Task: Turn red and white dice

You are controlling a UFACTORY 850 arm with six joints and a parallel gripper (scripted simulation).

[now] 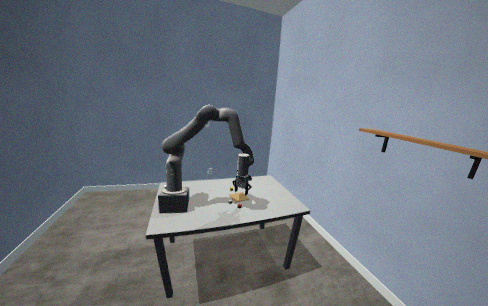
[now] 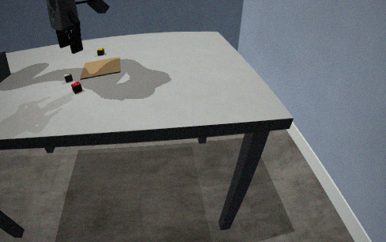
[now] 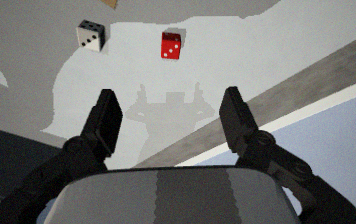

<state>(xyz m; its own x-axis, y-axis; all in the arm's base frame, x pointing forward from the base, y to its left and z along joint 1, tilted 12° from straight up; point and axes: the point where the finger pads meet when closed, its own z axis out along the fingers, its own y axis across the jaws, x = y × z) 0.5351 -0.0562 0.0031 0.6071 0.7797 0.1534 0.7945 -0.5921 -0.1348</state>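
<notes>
Now: the red die 130 mm below my hand, 10 mm to the right of it and 10 mm behind it. From my hand the other things lie so: tan mat (150 mm to the left, 140 mm below, 10 mm ahead); white die (130 mm below, 80 mm behind, 60 mm to the left); yellow die (280 mm to the left, 130 mm below, 50 mm behind).
</notes>
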